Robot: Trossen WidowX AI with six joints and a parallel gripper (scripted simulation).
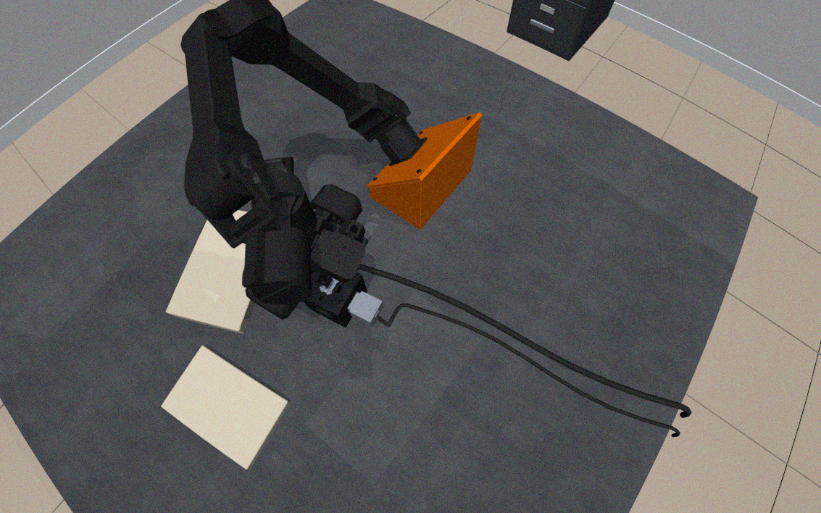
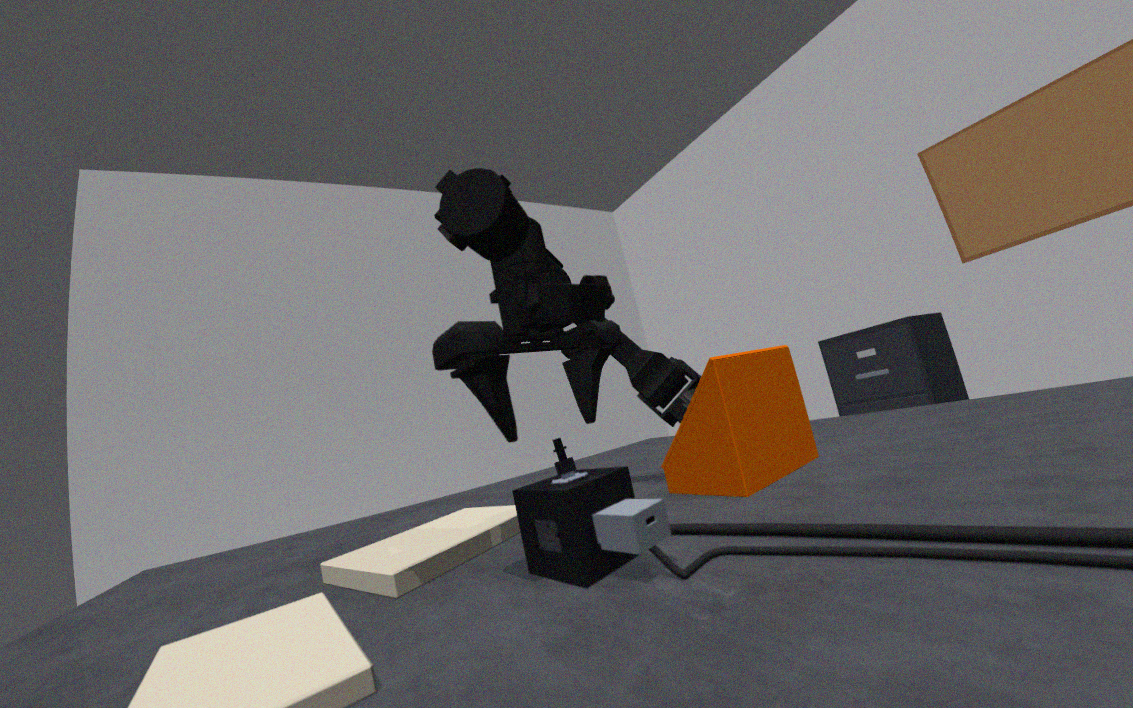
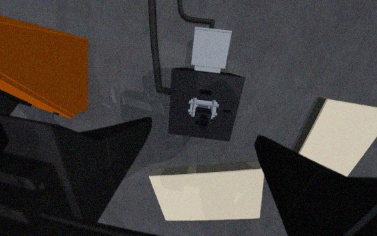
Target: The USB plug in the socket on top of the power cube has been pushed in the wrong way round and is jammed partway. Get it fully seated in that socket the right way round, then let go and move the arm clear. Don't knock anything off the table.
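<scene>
Right now the small USB plug is 3 cm below my gripper tip. The rest, counted from my gripper tip: metal USB socket 5 cm below, 1 cm to the left.
</scene>
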